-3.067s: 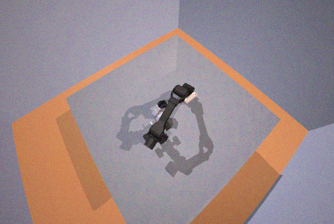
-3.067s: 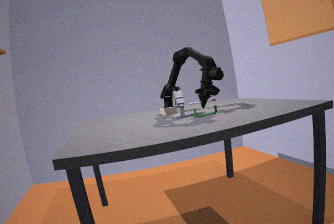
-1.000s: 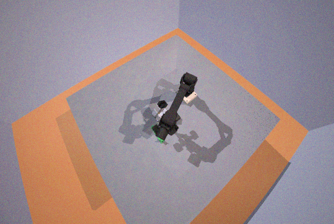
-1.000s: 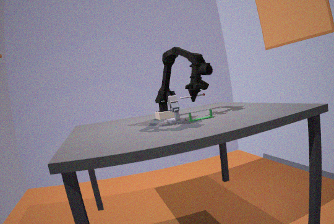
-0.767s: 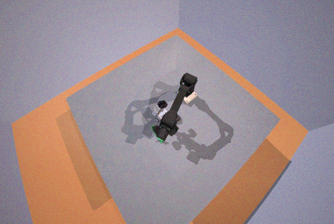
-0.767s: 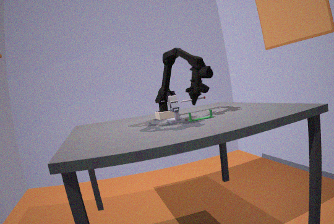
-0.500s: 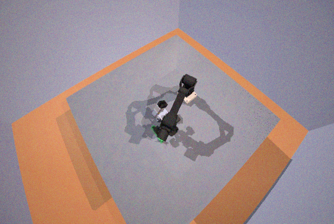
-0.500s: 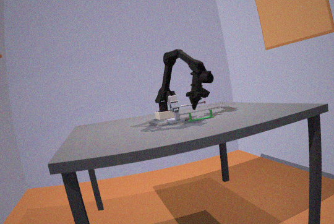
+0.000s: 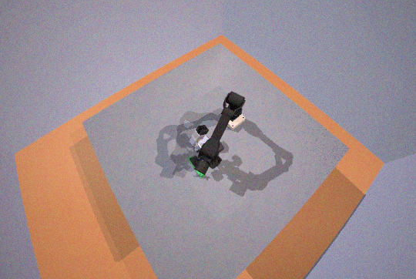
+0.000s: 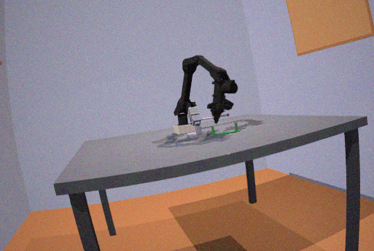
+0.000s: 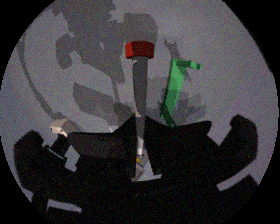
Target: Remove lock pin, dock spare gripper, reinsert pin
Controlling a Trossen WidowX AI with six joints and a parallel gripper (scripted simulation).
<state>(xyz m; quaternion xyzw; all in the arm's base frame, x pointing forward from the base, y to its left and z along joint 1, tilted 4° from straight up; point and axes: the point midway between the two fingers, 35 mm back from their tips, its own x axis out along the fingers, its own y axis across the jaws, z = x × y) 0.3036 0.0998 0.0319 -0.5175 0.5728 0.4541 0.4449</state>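
My gripper tip is 1 cm past the grey socket mount and 10 cm to the left of it. Round my gripper tip: green bar-shaped rack 8 cm ahead, 1 cm to the left, 3 cm below; spare gripper 4 cm behind, 10 cm to the right, 7 cm above.
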